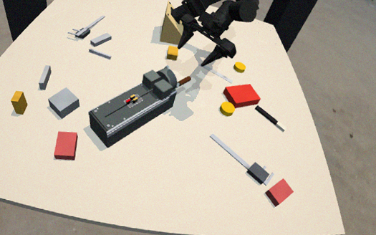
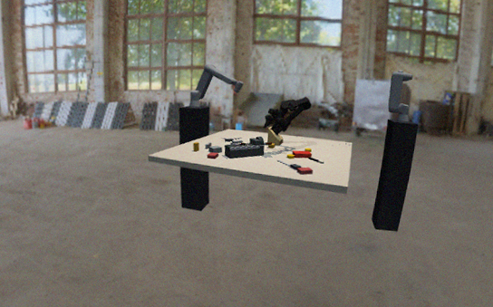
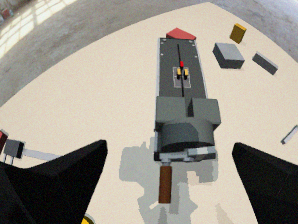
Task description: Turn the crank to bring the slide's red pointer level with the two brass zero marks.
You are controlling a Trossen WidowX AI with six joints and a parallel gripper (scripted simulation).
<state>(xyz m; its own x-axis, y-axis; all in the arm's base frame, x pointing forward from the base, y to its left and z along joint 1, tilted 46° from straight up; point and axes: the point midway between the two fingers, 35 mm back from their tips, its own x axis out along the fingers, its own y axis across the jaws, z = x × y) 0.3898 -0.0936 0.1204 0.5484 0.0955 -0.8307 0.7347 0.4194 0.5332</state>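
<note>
My gripper tip is 1 cm past the crank, 1 cm to the left of it and 10 cm above it. The rest, counted from my gripper tip: brown handle (2 cm behind, 1 cm to the left, 11 cm below); grey bar (18 cm behind, 18 cm to the left, 19 cm below); red pointer (10 cm ahead, 16 cm to the right, 11 cm below).
</note>
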